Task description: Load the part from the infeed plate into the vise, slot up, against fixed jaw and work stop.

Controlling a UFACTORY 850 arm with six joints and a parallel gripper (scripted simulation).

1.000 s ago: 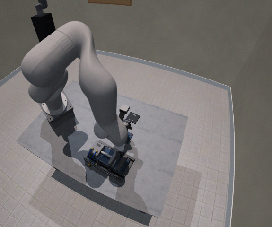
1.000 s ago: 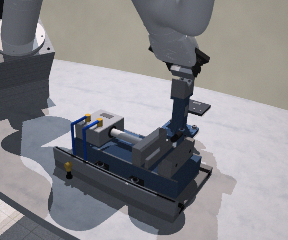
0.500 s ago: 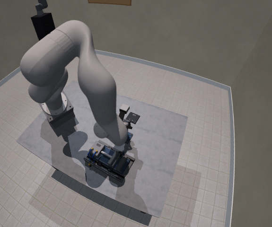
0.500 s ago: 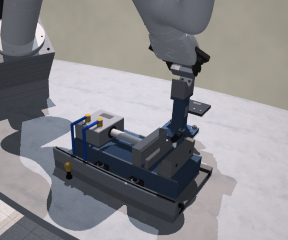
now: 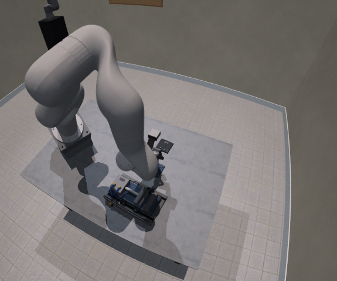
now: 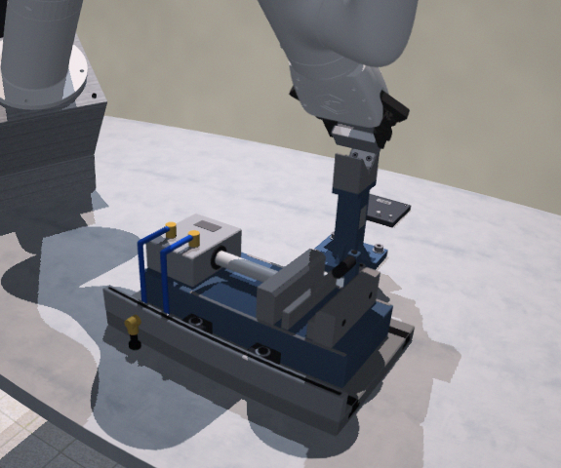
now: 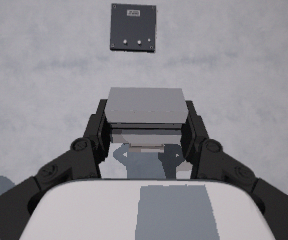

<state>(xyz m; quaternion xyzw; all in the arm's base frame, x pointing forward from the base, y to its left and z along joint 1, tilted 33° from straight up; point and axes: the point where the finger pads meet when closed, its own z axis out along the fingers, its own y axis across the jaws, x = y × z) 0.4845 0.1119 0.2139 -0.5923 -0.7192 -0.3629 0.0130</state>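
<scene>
My hand is right at the part. The rest, counted from my hand: black work stop 50 mm ahead, 170 mm to the right, 100 mm below; cylinder rod 40 mm behind, 210 mm to the right, 120 mm below; blue post 10 mm to the left, 140 mm below.
</scene>
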